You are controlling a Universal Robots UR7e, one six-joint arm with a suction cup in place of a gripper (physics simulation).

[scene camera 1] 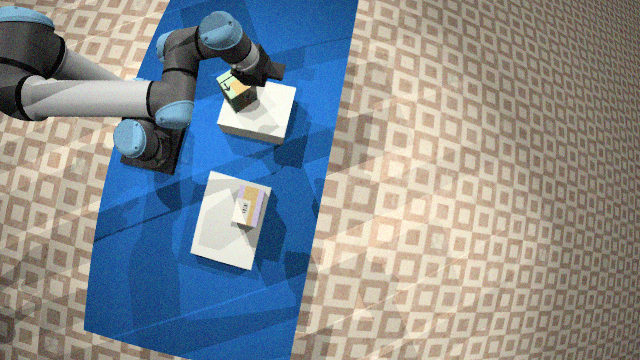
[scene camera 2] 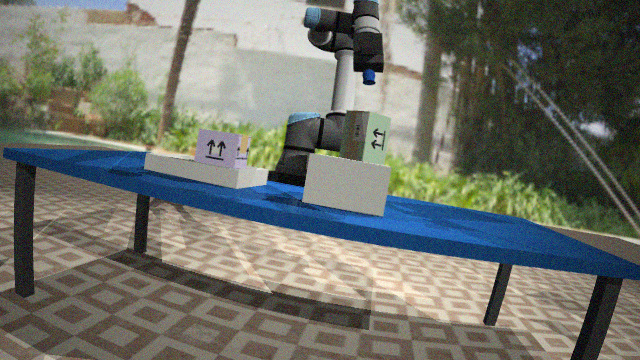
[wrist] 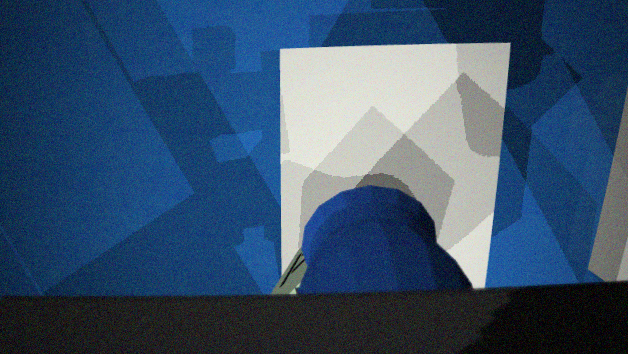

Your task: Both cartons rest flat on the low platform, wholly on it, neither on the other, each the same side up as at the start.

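Seen in the pictures: hand, tool point: point(scene camera 2: 369, 82) point(wrist: 368, 247); arm's base, link origin: point(scene camera 1: 155, 149) point(scene camera 2: 295, 174).
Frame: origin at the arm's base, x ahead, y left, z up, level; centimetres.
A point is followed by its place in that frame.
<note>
My gripper point(scene camera 2: 369, 78) point(wrist: 370, 240), a blue suction cup, holds nothing. It hangs above the green carton point(scene camera 1: 239, 92) @[y 19.2, x 33.9, z 22.7 cm] point(scene camera 2: 367, 135) @[y 23.6, x 38.1, z 16.0 cm] with a visible gap. The green carton stands upright on the tall platform point(scene camera 1: 284, 102) @[y 23.8, x 48.4, z 8.8 cm] point(scene camera 2: 345, 185) @[y 20.3, x 51.1, z 2.5 cm] point(wrist: 400, 65) @[y 19.5, x 49.3, z 8.8 cm], arrows on its side pointing up; in the wrist view a sliver of it shows beside the cup. The lavender carton point(scene camera 1: 250, 206) @[y -15.0, x 43.3, z 10.8 cm] point(scene camera 2: 220, 148) @[y -14.0, x 46.9, z 6.3 cm] rests flat on the low platform point(scene camera 1: 210, 240) @[y -30.3, x 29.3, z 1.6 cm] point(scene camera 2: 200, 173) @[y -18.4, x 48.1, z -1.2 cm] point(wrist: 607, 240) @[y -5.1, x 29.9, z -1.2 cm], near one long edge, its side arrows pointing up. In scene camera 1 the arm's tool hides the cup.
Both white platforms stand apart on the blue table point(scene camera 1: 165, 300) @[y -59.7, x 11.9, z -3.2 cm] point(scene camera 2: 450, 225) @[y 49.0, x 48.1, z -3.2 cm]. The arm's base point(scene camera 1: 167, 162) @[y -4.2, x 6.5, z 0.2 cm] is bolted beside them at the table's left edge in scene camera 1. The forearm point(scene camera 1: 90, 99) @[y 0.0, x 10.9, z 57.9 cm] reaches in from the left there.
</note>
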